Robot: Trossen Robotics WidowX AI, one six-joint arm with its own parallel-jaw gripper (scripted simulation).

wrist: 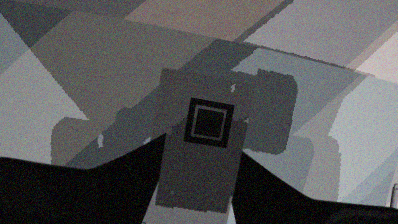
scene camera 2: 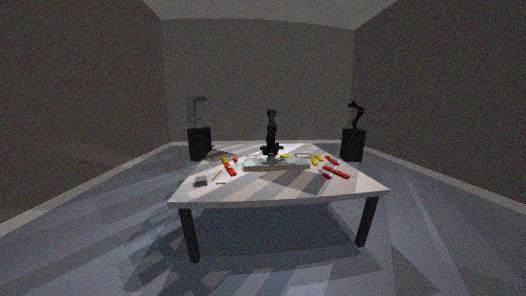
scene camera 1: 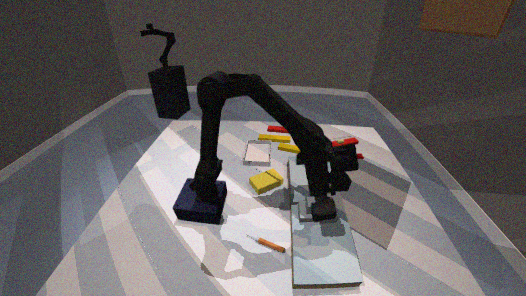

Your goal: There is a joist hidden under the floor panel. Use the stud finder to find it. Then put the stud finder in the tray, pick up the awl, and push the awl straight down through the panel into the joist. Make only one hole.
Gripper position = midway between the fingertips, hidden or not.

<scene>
I see my gripper (scene camera 1: 321, 208).
My gripper shows as well in the wrist view (wrist: 198, 144).
</scene>
